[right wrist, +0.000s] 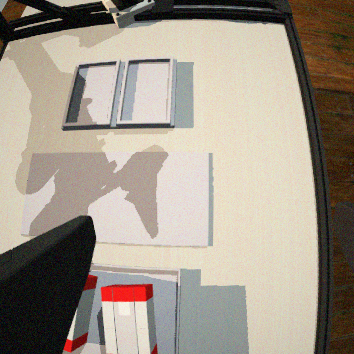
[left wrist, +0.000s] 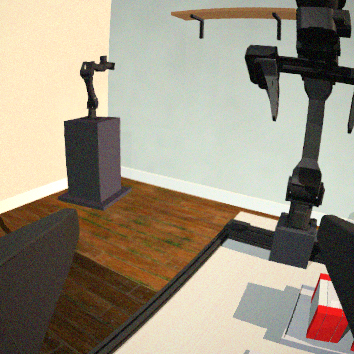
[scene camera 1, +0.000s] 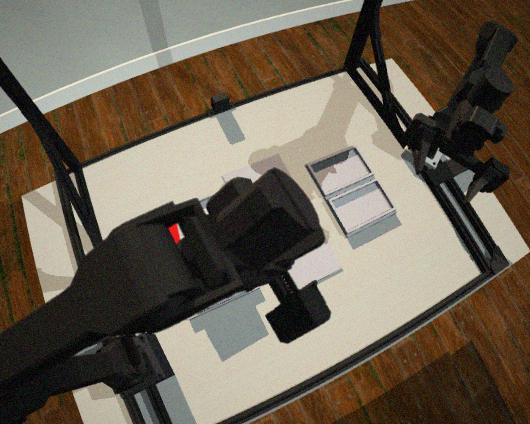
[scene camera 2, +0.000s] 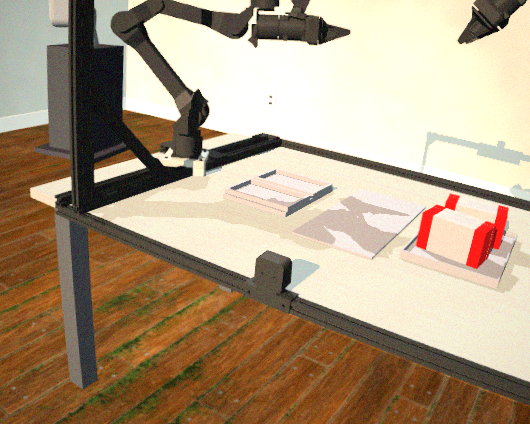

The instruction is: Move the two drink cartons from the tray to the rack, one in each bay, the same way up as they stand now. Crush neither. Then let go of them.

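Frame: origin at the left arm's base, x down, y ahead, z right, level; centimetres.
Where they show: left gripper, between the fingertips: (left wrist: pixel 203 225) (scene camera 1: pixel 442 188) (scene camera 2: pixel 347 31); right gripper, between the fingertips: (right wrist: pixel 218 222) (left wrist: pixel 311 124) (scene camera 2: pixel 461 42); left arm's base, origin of its link: (scene camera 2: pixel 186 154); right arm's base, origin of its link: (left wrist: pixel 297 222) (scene camera 1: pixel 132 365).
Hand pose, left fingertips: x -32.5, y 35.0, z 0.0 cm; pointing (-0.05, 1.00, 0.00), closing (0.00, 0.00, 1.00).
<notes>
Each offset is from my left fingertips to the top centre of the thing. "*": to the spot under its first point. Level surfaces: height alone.
Two white cartons with red ends stand side by side in the tray @(dx +34.5, dy +23.0, dz +33.7 cm) (scene camera 2: pixel 427 260) (right wrist: pixel 140 271) (left wrist: pixel 296 317). One carton @(dx +28.7, dy +26.2, dz +28.8 cm) (scene camera 2: pixel 450 235) (right wrist: pixel 128 316) (left wrist: pixel 326 316) shows well. The other carton (scene camera 2: pixel 467 206) (right wrist: pixel 83 316) is partly hidden, and in scene camera 1 only a red bit of a carton @(dx +28.7, dy +19.6, dz +37.2 cm) (scene camera 1: pixel 174 232) shows under the right arm. The rack @(dx +34.1, dy -12.0, dz +12.4 cm) (scene camera 1: pixel 361 186) (scene camera 2: pixel 282 186) (right wrist: pixel 117 93) has two bays, both without a carton. My right gripper (scene camera 1: pixel 265 252) (scene camera 2: pixel 467 31) (left wrist: pixel 311 124) is open, high above the tray. My left gripper (scene camera 1: pixel 444 177) (scene camera 2: pixel 331 31) is open, high near its own base, far from the cartons.
A flat pale mat @(dx +35.6 cm) (scene camera 1: pixel 315 265) (scene camera 2: pixel 385 206) (right wrist: pixel 182 200) lies between the tray and the rack. A black block @(* dx +31.3, dy -12.8, dz +53.9 cm) (scene camera 1: pixel 220 102) (scene camera 2: pixel 272 269) sits on the table's rim. Dark frame posts (scene camera 2: pixel 82 105) stand at the corners. A pedestal (left wrist: pixel 93 161) with a small arm stands on the floor.
</notes>
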